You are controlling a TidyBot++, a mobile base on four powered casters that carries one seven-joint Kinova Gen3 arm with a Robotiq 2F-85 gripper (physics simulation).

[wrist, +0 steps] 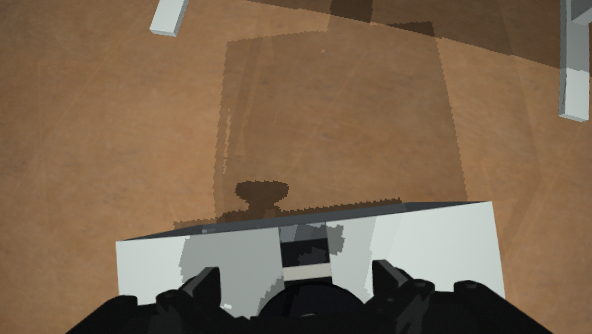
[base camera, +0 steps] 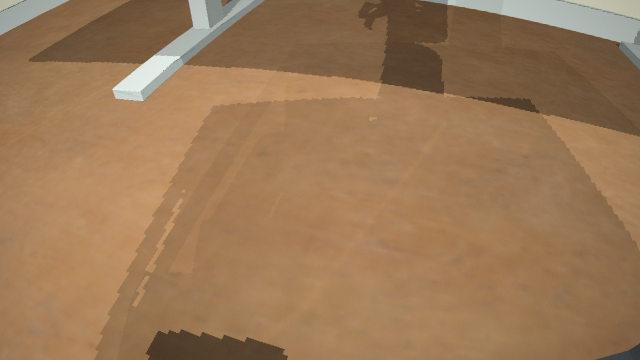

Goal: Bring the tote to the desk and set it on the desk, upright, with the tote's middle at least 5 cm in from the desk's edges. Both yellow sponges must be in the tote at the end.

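Frame: origin at the arm's base, x right, y back, z down, level; centimetres.
Seen in the pictures: gripper, between the fingertips: (wrist: 296, 281).
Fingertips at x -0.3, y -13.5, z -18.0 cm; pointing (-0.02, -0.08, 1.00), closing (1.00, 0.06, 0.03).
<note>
A point is followed by its place in that frame.
My gripper (wrist: 296, 281) {x -0.3, y -13.5, z -18.0 cm} is open and empty, pointing down over the robot's own white base top in the wrist view. The desk shows in part: a white floor foot with the lower end of its upright (base camera: 150, 72) stands at the upper left of the base camera view. In the wrist view, one white foot (wrist: 169, 18) shows at the top left and another (wrist: 575, 92) at the right edge. The desk's top does not show. The tote and both yellow sponges do not show in either view.
The white top of the mobile base (wrist: 435, 250) {x 16.4, y -9.9, z 1.4 cm} fills the bottom of the wrist view, below the fingers' level. Brown floor (base camera: 350, 200) {x 5.0, y -42.2, z 39.7 cm} (wrist: 125, 125) {x -48.7, y -45.0, z 39.7 cm} with broad shadows lies ahead. A pale wall skirting (base camera: 565, 17) {x 85.4, y -112.6, z 35.9 cm} runs along the back right in the base camera view.
</note>
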